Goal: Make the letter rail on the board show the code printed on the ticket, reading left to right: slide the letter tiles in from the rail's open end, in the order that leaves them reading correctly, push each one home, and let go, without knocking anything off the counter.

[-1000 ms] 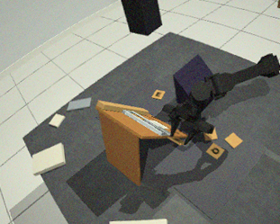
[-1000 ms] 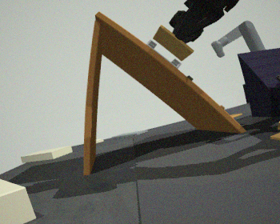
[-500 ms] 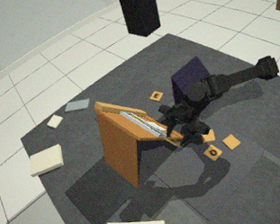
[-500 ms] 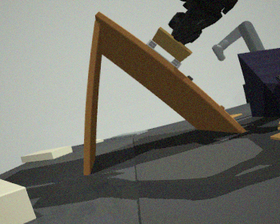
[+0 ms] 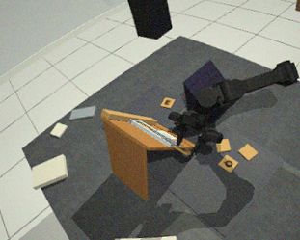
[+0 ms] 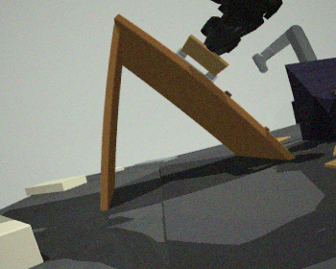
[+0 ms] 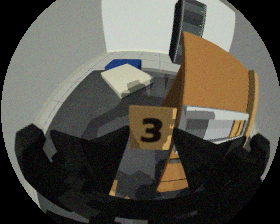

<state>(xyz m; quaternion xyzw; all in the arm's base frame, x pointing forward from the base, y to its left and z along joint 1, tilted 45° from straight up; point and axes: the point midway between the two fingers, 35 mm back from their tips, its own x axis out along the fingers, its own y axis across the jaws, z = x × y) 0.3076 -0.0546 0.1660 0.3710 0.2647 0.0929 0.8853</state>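
Right now the white ticket is 60 mm behind my gripper tip, 140 mm to the right of it and 80 mm below it. The rest, counted from my gripper tip: cream block (370 mm ahead, 530 mm to the right, 160 mm below); small cream card (180 mm ahead, 720 mm to the right, 170 mm below); grey card (20 mm ahead, 690 mm to the right, 170 mm below).
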